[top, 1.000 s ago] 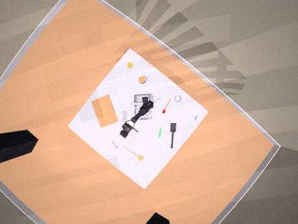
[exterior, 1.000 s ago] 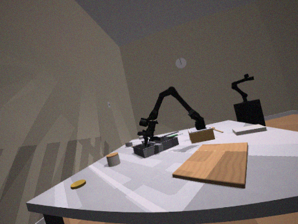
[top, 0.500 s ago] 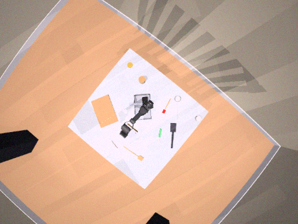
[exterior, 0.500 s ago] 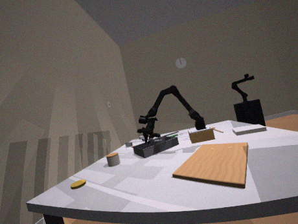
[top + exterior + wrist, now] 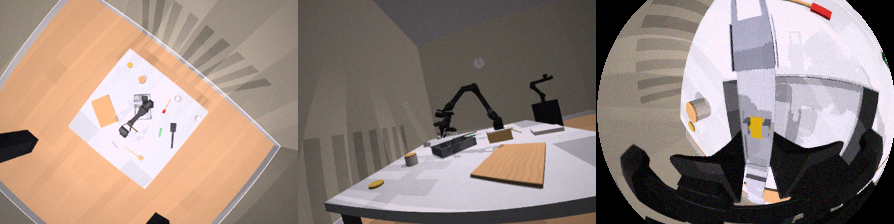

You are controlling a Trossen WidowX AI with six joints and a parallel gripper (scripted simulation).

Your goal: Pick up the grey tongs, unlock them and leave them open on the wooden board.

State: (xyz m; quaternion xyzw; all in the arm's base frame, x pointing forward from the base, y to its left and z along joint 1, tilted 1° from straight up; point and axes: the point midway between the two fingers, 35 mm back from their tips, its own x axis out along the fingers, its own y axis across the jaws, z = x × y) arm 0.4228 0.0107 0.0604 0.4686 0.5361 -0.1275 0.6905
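The yellow lock piece is 30 mm to the right of my gripper tip and 30 mm above it. Also, from my gripper tip: roasting tin: 80 mm below, 70 mm behind, 10 mm to the right; then red-tipped brush: 250 mm to the right, 100 mm below, 90 mm ahead; then yellow disc: 430 mm to the left, 270 mm ahead, 100 mm below.
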